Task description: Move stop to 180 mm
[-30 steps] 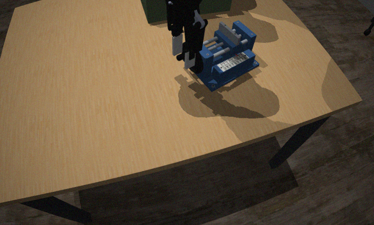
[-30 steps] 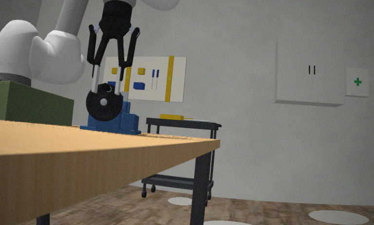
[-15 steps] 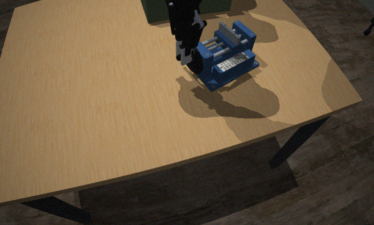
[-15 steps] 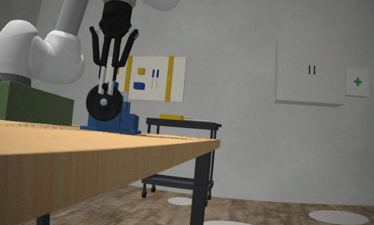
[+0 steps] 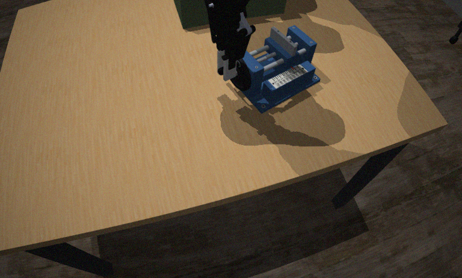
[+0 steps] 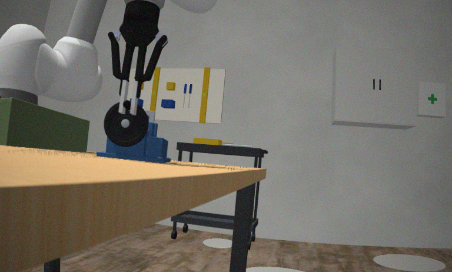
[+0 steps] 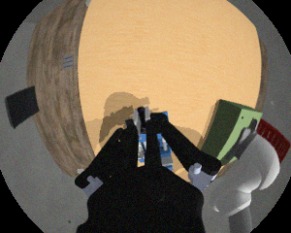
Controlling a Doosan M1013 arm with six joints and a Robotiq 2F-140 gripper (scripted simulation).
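Now: hand 20 mm to the right of the handwheel, 20 mm above it and 10 mm past it. Round my hand: stop plate: 160 mm to the left, 40 mm below, 30 mm behind.
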